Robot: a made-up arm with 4 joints.
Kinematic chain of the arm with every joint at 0, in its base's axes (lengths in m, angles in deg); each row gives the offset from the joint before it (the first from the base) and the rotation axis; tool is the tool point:
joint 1: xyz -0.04 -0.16 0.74 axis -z
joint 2: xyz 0 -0.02 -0.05 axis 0.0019 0.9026 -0.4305
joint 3: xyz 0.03 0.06 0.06 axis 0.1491 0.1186 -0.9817
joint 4: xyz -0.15 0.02 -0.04 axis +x
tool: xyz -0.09 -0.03 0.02
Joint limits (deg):
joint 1: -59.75..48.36
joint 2: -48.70..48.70
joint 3: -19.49..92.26
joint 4: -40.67..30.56
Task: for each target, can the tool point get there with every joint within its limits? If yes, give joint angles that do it. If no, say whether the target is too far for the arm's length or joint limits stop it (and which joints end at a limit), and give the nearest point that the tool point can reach.
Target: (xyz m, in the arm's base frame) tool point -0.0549 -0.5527 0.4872
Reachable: no: too far | nearest point -0.0680 -0.3498 0.5821 | short by 0.224 m
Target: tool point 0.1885 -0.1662 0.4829
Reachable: no: joint limits stop it (at a limit: joint 1, joint 2, joint 3, joint 4) | nearest point 0.2559 -0.1244 0.7011 | short by 0.232 m
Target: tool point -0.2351 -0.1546 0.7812
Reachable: yes | joints -21.49 19.65 5.39 21.69
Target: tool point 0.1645 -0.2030 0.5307
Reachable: no: joint limits stop it (at a limit: joint 1, joint 2, joint 3, joint 4) | nearest point 0.2634 -0.1651 0.7086 | short by 0.207 m
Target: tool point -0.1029 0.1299 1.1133
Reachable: no: too far | nearest point -0.0778 0.0144 0.8489 | short by 0.290 m
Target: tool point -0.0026 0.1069 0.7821
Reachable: yes | joints -8.55 35.63 70.88 -15.31
